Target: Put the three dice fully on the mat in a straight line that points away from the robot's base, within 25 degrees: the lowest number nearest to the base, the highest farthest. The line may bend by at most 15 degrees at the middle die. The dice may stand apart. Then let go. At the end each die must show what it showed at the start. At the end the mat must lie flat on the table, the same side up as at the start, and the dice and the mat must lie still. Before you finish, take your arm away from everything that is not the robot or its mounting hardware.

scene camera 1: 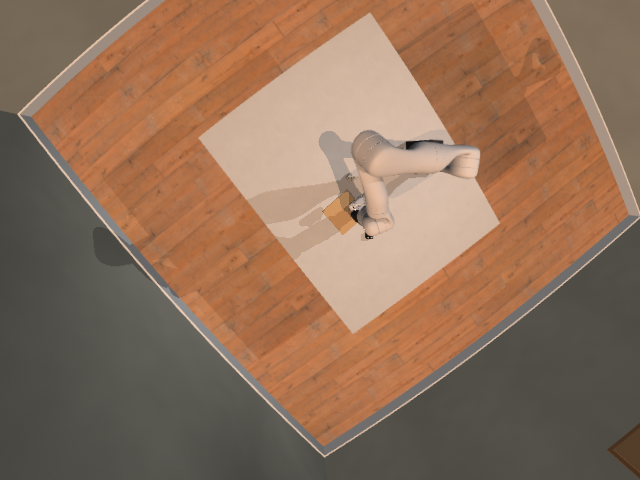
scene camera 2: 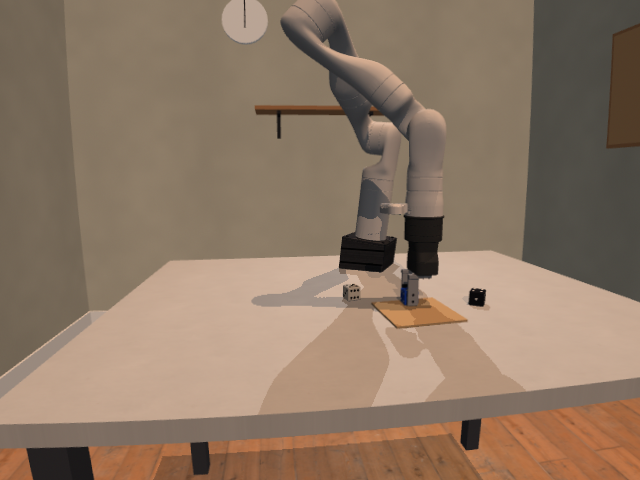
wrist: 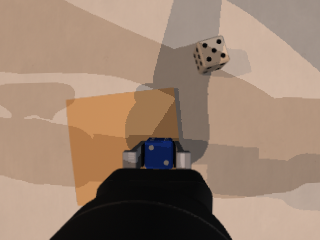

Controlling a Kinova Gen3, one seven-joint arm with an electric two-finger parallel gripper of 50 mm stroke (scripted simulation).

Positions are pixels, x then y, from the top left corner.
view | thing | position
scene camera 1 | mat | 337, 212
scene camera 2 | my gripper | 409, 302
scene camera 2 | mat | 429, 311
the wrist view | my gripper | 159, 149
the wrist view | mat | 100, 127
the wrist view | blue die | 158, 151
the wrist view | white die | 211, 54
